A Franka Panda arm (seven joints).
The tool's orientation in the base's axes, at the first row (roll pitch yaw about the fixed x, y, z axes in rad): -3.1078 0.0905 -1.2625
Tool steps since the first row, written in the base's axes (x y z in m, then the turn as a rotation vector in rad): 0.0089 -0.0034 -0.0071 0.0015 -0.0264 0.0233; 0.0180 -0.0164 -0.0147 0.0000 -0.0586 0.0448; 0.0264 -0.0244 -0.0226 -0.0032 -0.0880 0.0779; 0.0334 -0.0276 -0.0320 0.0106 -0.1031 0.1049; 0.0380 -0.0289 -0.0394 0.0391 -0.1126 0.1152; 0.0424 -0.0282 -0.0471 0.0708 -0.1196 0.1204; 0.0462 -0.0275 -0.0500 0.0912 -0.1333 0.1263; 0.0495 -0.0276 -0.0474 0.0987 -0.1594 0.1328; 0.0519 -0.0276 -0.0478 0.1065 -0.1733 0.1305; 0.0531 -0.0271 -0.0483 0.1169 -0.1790 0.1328
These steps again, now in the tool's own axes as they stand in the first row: 0.0066 -0.0072 0.0068 0.0234 0.0057 -0.0257; 0.0223 -0.0117 0.0131 0.0516 0.0161 -0.0502; 0.0332 -0.0171 0.0203 0.0755 0.0269 -0.0860; 0.0392 -0.0225 0.0294 0.0916 0.0173 -0.1143; 0.0425 -0.0262 0.0366 0.1083 -0.0073 -0.1253; 0.0438 -0.0304 0.0444 0.1240 -0.0356 -0.1310; 0.0446 -0.0341 0.0473 0.1426 -0.0511 -0.1381; 0.0454 -0.0373 0.0448 0.1691 -0.0507 -0.1471; 0.0462 -0.0396 0.0452 0.1848 -0.0539 -0.1461; 0.0461 -0.0409 0.0457 0.1932 -0.0621 -0.1489
